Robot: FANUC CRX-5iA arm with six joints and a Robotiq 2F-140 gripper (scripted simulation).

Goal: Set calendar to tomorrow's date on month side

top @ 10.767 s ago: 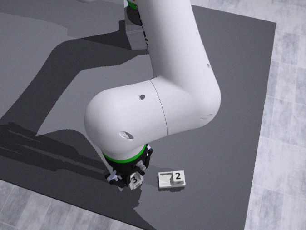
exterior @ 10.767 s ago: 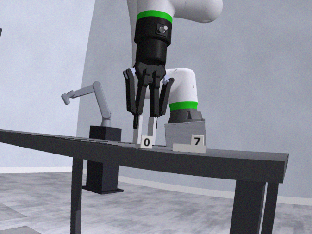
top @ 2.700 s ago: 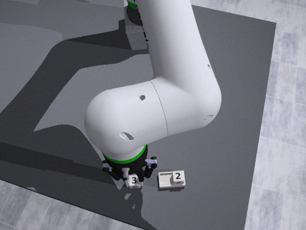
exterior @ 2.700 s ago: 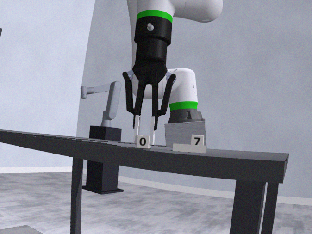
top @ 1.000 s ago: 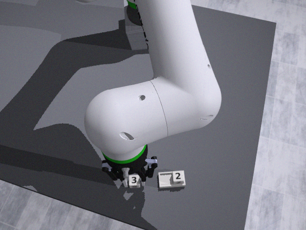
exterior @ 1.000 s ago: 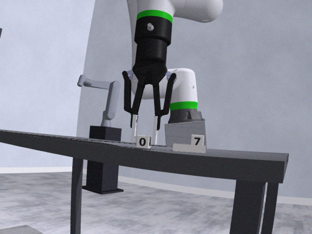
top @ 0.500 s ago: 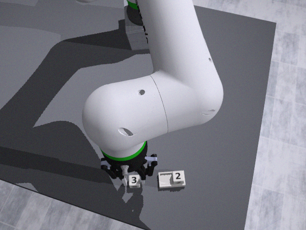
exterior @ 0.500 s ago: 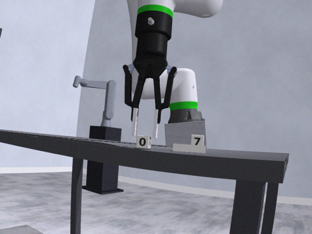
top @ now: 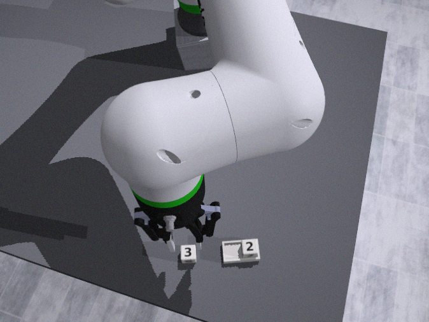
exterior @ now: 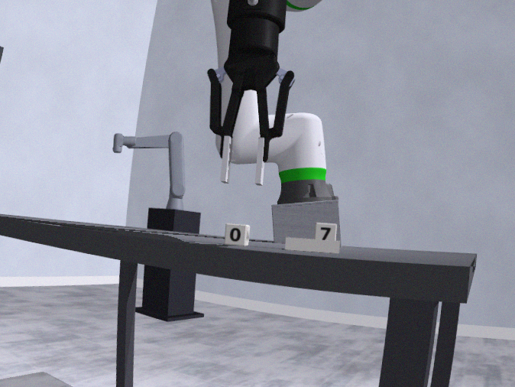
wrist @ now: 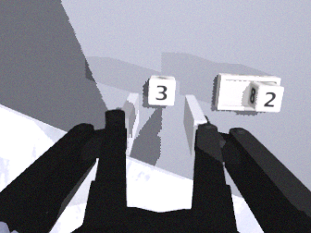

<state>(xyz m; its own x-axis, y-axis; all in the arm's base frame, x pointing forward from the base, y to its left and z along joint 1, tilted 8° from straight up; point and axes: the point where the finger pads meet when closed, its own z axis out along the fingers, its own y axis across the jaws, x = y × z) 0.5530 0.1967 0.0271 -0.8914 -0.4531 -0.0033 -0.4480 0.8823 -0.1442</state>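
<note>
My hand is 110 mm above the cube. Also, from my hand: tray (110 mm below, 100 mm to the left, 50 mm behind).
</note>
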